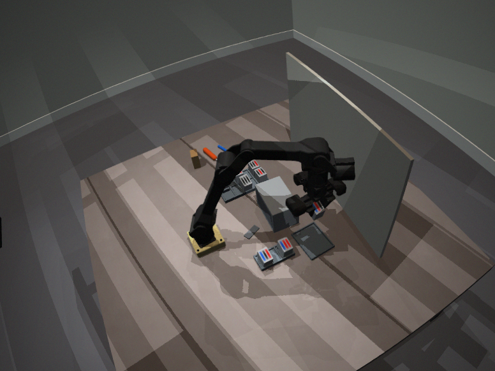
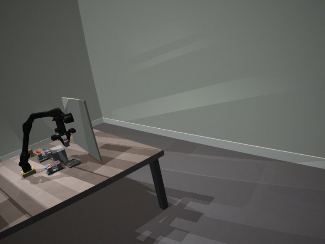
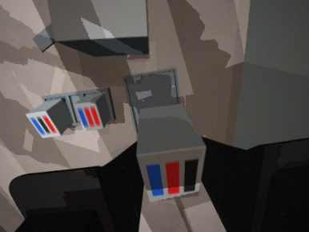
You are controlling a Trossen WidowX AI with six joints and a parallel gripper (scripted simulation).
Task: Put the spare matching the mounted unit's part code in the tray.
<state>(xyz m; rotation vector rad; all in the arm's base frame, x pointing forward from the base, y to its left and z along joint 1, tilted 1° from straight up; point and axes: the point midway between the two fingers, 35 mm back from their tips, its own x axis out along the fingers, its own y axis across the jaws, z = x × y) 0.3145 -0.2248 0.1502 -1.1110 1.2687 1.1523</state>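
The dark flat tray is 15 cm below my gripper tip. Round my gripper tip: tall grey panel 20 cm ahead, 14 cm to the left, 7 cm above; grey box 2 cm behind, 19 cm to the left, 10 cm below; grey spare 3 cm above.
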